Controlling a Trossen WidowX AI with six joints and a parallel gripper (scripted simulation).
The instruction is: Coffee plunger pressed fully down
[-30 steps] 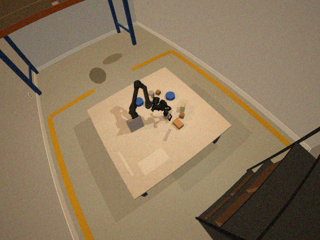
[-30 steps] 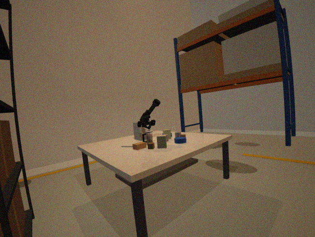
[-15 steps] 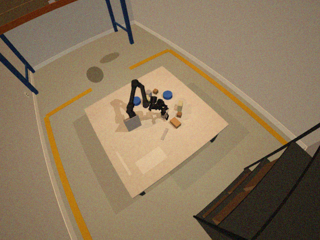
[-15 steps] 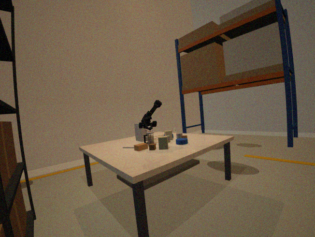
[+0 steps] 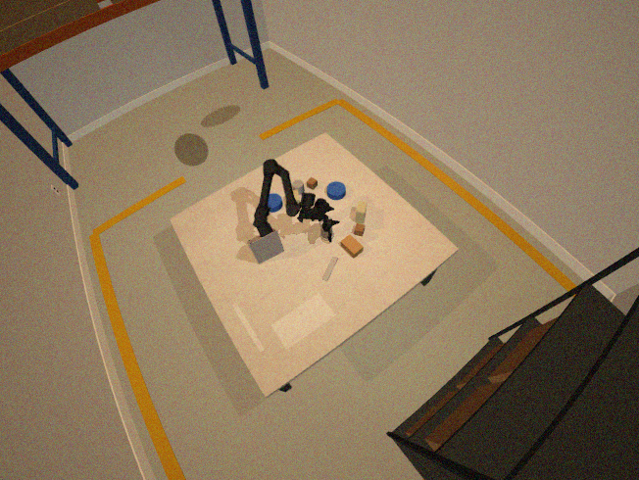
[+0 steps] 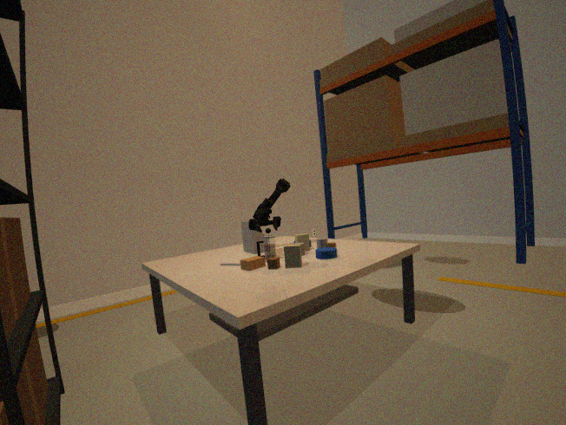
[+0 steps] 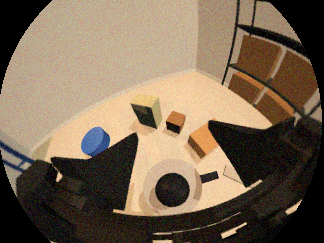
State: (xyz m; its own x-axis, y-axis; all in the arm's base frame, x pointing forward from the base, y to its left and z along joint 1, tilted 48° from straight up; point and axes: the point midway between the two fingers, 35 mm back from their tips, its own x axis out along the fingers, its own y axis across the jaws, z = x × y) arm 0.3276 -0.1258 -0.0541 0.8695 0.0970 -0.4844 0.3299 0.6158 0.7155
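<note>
Right now my gripper tip is 60 mm past the coffee press, 10 mm to the right of it and 90 mm above it. Round my gripper tip: grey bar (170 mm behind, 160 mm to the right, 180 mm below); then orange box (130 mm to the right, 150 mm below).
</note>
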